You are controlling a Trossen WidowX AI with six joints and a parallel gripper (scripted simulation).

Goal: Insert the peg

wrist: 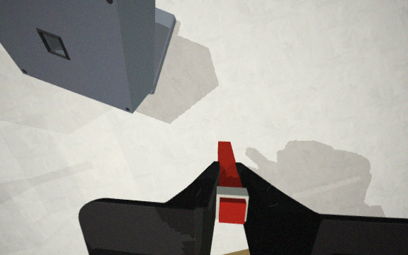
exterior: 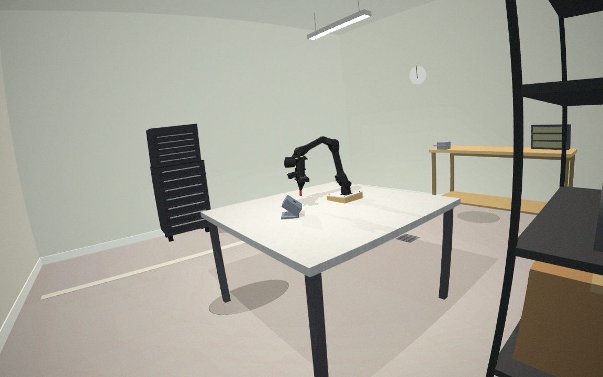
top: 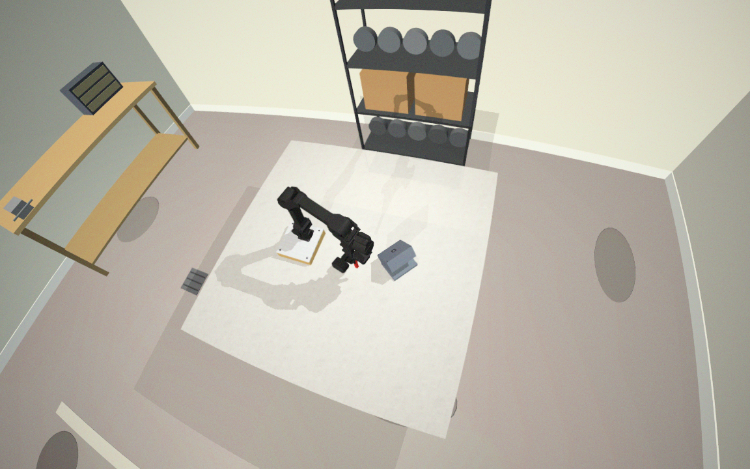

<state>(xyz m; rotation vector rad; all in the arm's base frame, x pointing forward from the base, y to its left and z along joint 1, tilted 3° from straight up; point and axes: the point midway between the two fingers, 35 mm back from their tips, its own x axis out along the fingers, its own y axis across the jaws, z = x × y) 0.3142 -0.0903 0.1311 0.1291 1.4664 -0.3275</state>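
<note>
The grey sloped panel is 14 cm ahead of my gripper tip, 10 cm to the left of it and 6 cm below it. From my gripper tip the other things lie so: red square peg 2 cm above.
</note>
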